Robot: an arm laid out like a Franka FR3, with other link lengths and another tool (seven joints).
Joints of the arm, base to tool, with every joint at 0 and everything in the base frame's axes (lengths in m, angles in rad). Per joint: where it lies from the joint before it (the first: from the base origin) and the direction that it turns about. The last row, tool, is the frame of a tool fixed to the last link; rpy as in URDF.
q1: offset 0 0 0.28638 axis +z
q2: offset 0 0 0 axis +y
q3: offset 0 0 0.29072 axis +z
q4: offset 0.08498 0 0 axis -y
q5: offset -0.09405 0 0.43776 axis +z
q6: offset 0 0 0 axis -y
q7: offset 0.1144 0 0 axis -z
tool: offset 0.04 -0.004 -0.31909 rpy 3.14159 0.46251 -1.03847
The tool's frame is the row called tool.
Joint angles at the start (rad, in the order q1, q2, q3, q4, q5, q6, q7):
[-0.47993, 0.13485, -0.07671, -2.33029, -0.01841, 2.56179, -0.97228]
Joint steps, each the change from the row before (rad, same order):
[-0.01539, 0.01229, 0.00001, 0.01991, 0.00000, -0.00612, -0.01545]
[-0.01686, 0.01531, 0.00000, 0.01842, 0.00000, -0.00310, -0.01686]
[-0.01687, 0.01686, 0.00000, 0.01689, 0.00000, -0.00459, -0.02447]
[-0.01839, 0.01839, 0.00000, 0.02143, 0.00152, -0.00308, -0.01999]
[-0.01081, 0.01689, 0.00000, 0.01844, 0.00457, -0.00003, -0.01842]
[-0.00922, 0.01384, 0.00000, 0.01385, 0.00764, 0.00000, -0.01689]
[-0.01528, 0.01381, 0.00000, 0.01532, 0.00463, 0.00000, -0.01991]
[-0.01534, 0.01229, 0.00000, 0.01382, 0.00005, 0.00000, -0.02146]
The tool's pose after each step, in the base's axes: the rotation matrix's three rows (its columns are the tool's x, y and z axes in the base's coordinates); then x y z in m. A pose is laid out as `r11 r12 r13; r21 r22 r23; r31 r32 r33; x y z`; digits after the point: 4 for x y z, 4 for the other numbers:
0.7639 -0.5707 -0.3012; -0.5387 -0.8210 0.1890; -0.3552 0.0179 -0.9346; 0.5581 -0.3270 -0.0226
0.7633 -0.5706 -0.3029; -0.5395 -0.8210 0.1869; -0.3554 0.0207 -0.9345; 0.5563 -0.3388 -0.0235
0.7652 -0.5642 -0.3102; -0.5338 -0.8253 0.1844; -0.3601 0.0245 -0.9326; 0.5527 -0.3493 -0.0266
0.7648 -0.5637 -0.3119; -0.5339 -0.8256 0.1827; -0.3605 0.0268 -0.9324; 0.5505 -0.3622 -0.0282
0.7674 -0.5602 -0.3119; -0.5309 -0.8279 0.1806; -0.3594 0.0269 -0.9328; 0.5508 -0.3707 -0.0297
0.7689 -0.5586 -0.3111; -0.5287 -0.8291 0.1818; -0.3595 0.0247 -0.9328; 0.5505 -0.3772 -0.0317
0.7699 -0.5576 -0.3104; -0.5280 -0.8298 0.1808; -0.3584 0.0248 -0.9333; 0.5481 -0.3875 -0.0330
0.7728 -0.5524 -0.3124; -0.5243 -0.8331 0.1760; -0.3575 0.0278 -0.9335; 0.5449 -0.3977 -0.0341

